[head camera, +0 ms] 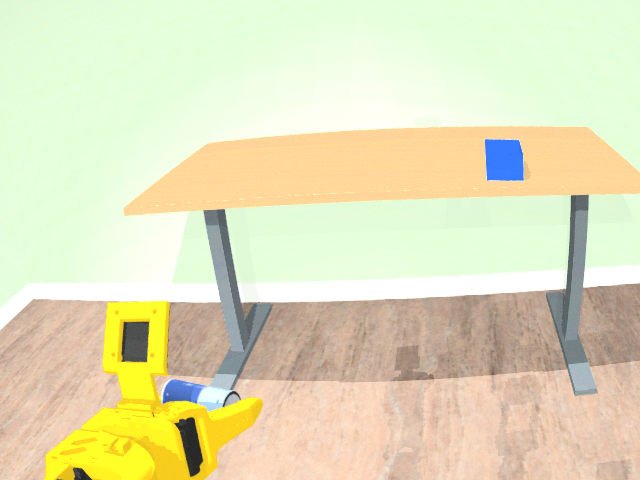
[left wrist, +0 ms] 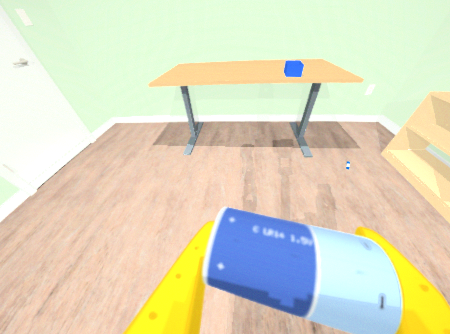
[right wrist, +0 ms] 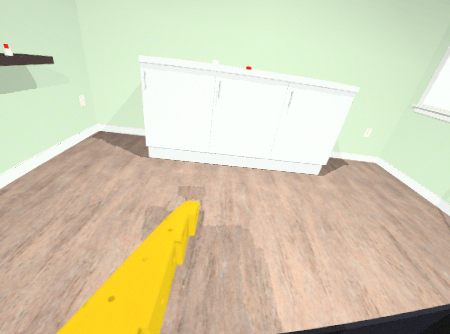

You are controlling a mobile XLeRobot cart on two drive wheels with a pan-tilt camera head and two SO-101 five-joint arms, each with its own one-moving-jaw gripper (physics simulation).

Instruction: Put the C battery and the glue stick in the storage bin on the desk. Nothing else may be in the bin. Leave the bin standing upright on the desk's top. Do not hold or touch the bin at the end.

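Frame: origin at the left arm's base, x ahead, y right, z down, level; centimetres.
Seen in the pictures: left hand, tool point: (head camera: 176, 399) (left wrist: 218, 232); right hand, tool point: (right wrist: 197, 214).
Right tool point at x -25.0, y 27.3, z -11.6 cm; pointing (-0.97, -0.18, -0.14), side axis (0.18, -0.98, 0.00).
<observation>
A point is followed by its place in that frame.
My left gripper (head camera: 204, 400) {z -18.2, x 36.3, y 1.7 cm} (left wrist: 292, 260) is shut on the C battery (head camera: 188, 392) {z -20.1, x 34.5, y 3.5 cm} (left wrist: 265, 260) {z -20.1, x 34.6, y 3.1 cm}, a blue and light-blue cylinder lying crosswise between the jaws. They are in front of the desk (head camera: 336, 170) {z 5.5, x 174.7, y 9.1 cm} (left wrist: 225, 75) {z 5.5, x 168.4, y 6.4 cm}, apart from it. The blue storage bin (head camera: 504, 161) {z 0.2, x 153.0, y 54.1 cm} (left wrist: 293, 69) {z 0.8, x 153.1, y 53.2 cm} stands on the desk top, toward the right; its inside cannot be made out. In the right wrist view, my right gripper (right wrist: 192, 210) shows one notched jaw, so it is fully open. A small white thing with a red top (right wrist: 7, 50) {z -10.2, x -158.7, y 140.6 cm}, possibly the glue stick, stands on a dark wall shelf (right wrist: 30, 59) {z -5.6, x -167.0, y 134.8 cm}.
A small blue and white thing (left wrist: 348, 165) {z 75.5, x 129.5, y 114.8 cm} lies on the floor near a wooden shelf unit (left wrist: 410, 127) {z 43.8, x 138.4, y 159.3 cm} at the right. Grey desk legs (head camera: 224, 273) {z 42.8, x 193.4, y -33.3 cm} (head camera: 575, 268) {z 45.8, x 176.8, y 87.4 cm} reach the floor. A white cabinet (right wrist: 180, 110) {z 25.2, x -187.8, y 40.1 cm} bears a small red thing (right wrist: 248, 68) {z -14.2, x -186.3, y -13.2 cm}. A white door (left wrist: 40, 100) {z 15.9, x 185.4, y -172.1 cm} is at the left.
</observation>
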